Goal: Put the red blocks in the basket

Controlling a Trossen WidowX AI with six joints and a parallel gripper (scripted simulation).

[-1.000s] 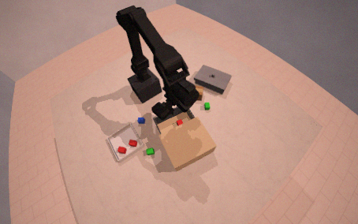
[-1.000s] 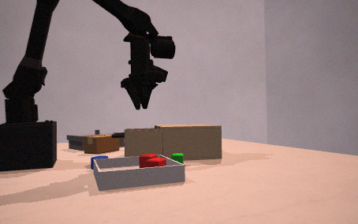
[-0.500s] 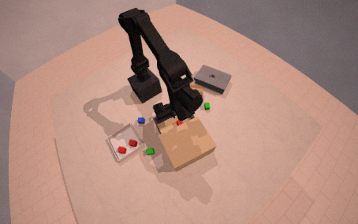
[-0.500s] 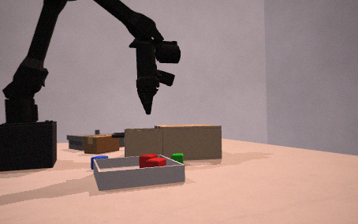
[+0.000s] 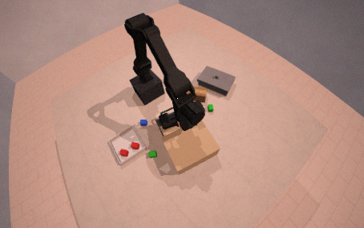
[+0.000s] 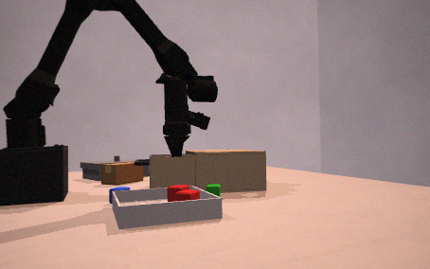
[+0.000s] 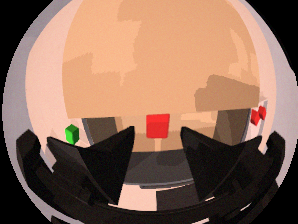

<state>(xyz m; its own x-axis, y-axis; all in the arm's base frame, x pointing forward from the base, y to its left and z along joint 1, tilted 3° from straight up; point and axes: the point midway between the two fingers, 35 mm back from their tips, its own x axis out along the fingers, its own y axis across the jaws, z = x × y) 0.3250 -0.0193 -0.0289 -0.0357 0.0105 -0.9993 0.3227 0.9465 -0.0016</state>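
The drawer lies 5 cm below my hand, 2 cm to the right of it and 1 cm behind it. The rest, counted from my hand: small brown box (18 cm to the left, 10 cm behind, 6 cm below); then tan drawer cabinet (6 cm ahead, 5 cm below, 4 cm to the right); then blue block (16 cm behind, 13 cm to the right, 8 cm below).
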